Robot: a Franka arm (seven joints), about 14 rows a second.
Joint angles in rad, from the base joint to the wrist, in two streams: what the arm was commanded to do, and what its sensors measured. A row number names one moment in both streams.
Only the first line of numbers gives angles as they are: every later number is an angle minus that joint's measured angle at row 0.
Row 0, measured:
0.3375 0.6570 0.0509 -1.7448 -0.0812 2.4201 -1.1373
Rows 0 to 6, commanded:
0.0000 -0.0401 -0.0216 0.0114 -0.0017 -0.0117 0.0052
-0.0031 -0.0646 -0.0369 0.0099 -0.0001 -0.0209 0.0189
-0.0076 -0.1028 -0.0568 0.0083 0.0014 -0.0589 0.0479
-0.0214 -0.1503 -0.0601 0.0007 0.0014 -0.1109 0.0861
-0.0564 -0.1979 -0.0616 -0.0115 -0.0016 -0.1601 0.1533
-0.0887 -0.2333 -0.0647 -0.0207 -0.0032 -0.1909 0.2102
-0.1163 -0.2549 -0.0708 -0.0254 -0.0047 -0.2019 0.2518
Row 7, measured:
-0.0567 -0.1653 -0.0755 0.0242 0.0005 -0.1616 0.1676
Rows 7 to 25, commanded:
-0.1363 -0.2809 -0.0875 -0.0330 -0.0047 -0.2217 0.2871
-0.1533 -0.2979 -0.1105 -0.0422 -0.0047 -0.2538 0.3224
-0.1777 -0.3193 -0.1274 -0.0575 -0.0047 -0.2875 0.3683
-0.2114 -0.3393 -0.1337 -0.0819 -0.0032 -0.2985 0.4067
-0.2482 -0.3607 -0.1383 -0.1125 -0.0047 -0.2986 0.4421
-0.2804 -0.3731 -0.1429 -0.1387 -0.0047 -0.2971 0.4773
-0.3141 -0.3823 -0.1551 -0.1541 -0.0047 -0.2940 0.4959
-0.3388 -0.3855 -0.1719 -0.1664 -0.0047 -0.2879 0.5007
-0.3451 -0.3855 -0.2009 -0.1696 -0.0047 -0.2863 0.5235
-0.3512 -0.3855 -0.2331 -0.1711 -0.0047 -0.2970 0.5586
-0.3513 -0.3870 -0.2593 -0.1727 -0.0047 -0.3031 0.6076
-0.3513 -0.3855 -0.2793 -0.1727 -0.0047 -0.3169 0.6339
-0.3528 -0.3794 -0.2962 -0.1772 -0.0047 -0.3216 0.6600
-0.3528 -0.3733 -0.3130 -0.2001 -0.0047 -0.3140 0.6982
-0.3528 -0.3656 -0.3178 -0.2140 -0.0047 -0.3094 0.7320
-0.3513 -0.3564 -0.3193 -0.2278 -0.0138 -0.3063 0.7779
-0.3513 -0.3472 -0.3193 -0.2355 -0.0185 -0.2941 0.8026
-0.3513 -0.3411 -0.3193 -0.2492 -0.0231 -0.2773 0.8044
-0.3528 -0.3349 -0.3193 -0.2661 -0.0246 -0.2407 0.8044
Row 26, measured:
-0.3565 -0.3332 -0.3180 -0.2333 -0.0057 -0.2880 0.7719
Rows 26 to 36, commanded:
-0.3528 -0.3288 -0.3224 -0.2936 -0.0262 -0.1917 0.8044
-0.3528 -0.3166 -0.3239 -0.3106 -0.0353 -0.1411 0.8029
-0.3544 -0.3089 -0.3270 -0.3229 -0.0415 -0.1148 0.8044
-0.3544 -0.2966 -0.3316 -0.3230 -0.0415 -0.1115 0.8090
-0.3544 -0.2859 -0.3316 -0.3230 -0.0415 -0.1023 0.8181
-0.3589 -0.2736 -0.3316 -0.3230 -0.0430 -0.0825 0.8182
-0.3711 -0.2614 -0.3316 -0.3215 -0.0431 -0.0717 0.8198
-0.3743 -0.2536 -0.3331 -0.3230 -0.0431 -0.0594 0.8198
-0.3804 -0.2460 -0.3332 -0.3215 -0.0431 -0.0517 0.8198
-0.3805 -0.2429 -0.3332 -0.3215 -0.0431 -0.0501 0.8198
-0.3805 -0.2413 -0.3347 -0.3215 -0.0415 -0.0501 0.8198
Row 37, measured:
-0.3725 -0.2348 -0.3371 -0.3158 -0.0216 -0.0617 0.7984
